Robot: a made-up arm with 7 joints.
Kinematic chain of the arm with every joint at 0, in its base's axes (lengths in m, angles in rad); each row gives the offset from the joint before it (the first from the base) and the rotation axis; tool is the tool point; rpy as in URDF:
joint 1: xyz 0 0 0.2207 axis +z
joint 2: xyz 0 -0.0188 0.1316 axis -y
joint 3: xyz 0 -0.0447 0.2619 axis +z
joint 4: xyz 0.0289 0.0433 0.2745 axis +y
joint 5: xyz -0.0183 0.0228 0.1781 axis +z
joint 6: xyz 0 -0.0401 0.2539 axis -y
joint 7: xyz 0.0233 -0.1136 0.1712 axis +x
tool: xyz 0 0 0 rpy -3.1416 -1.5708 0
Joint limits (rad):
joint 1: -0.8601..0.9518
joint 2: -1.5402..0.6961
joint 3: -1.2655..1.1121
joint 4: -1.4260..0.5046
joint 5: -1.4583..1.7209
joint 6: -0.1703..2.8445
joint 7: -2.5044..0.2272
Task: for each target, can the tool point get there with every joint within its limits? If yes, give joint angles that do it. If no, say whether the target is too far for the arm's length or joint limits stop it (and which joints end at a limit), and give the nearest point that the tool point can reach.
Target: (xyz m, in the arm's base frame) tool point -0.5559 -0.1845 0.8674
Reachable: yes | joints 0.2821 0.2194 -0.2498 -0.9581 -0.0778 1.6028 -0.1942
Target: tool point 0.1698 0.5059 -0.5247
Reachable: no: joint limits stop it (at a limit: joint 1, joint 2, joint 4, joint 5) | nearest point 0.4582 0.6869 0.0151 | short by 0.638 m
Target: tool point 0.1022 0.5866 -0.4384
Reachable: no: joint limits stop it (at a limit: joint 1, joint 2, joint 4, joint 5) | nearest point 0.4179 0.7144 0.0310 | short by 0.580 m
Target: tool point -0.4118 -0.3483 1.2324
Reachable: yes | joints 0.0735 0.0665 0.4011 -0.9370 0.4242 0.3105 -1.0246
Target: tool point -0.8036 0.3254 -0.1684
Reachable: no: joint limits stop it (at a limit: joint 2, joint 4) | nearest point -0.6907 0.2797 0.3131 | short by 0.497 m
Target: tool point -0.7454 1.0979 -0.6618
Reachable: no: too far | nearest point -0.4748 0.5716 0.3178 | short by 1.145 m
